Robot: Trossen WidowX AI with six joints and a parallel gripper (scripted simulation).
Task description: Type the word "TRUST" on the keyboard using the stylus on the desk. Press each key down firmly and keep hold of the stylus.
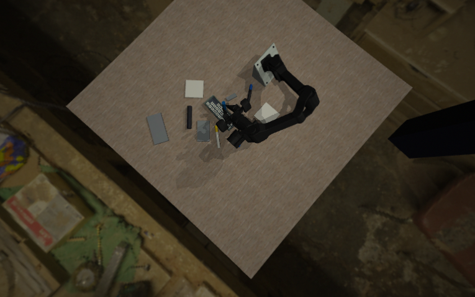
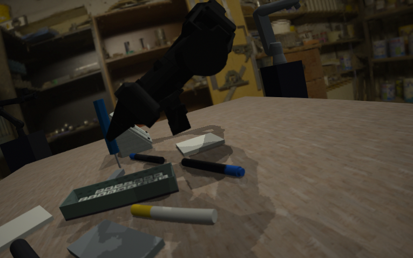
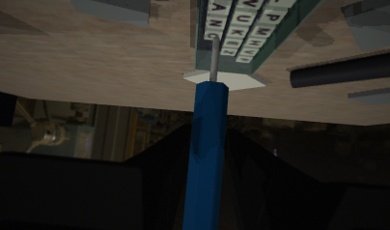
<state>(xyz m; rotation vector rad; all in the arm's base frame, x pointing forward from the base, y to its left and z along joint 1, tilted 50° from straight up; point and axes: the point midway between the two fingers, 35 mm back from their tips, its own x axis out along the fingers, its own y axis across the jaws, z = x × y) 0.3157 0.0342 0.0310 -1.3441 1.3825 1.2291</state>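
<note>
My gripper tip is now 11 cm short of the yellow-capped marker, 9 cm above it and 6 cm to the right of it. Round my gripper tip: blue stylus (1 cm below).
</note>
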